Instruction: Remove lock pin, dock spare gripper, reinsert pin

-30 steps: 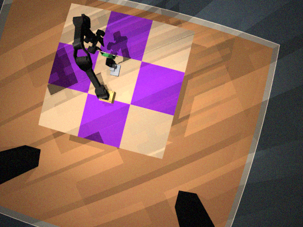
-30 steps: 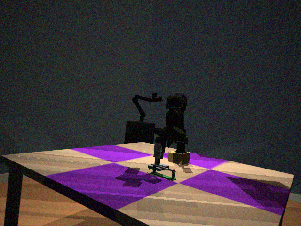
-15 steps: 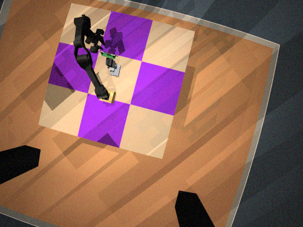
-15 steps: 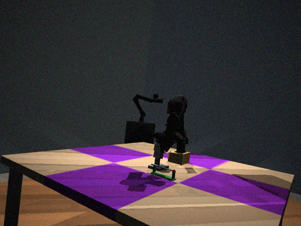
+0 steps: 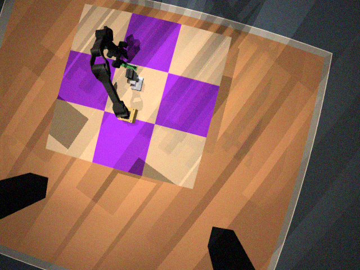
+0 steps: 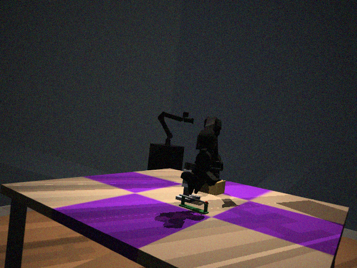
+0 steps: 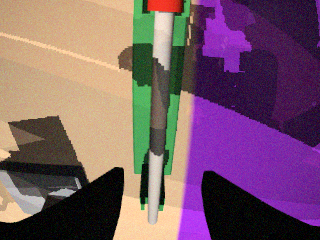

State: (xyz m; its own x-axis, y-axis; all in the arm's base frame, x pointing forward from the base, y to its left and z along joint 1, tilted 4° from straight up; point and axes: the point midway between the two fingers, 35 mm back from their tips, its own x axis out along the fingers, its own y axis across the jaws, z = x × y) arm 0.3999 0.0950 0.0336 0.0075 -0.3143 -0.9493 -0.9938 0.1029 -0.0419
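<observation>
Right now my gripper tip is 10 mm to the right of the green rack and 40 mm above it. Also, from my gripper tip: spare gripper (120 mm behind, 90 mm to the right, 60 mm above); mount (120 mm behind, 90 mm to the right, 10 mm below).
</observation>
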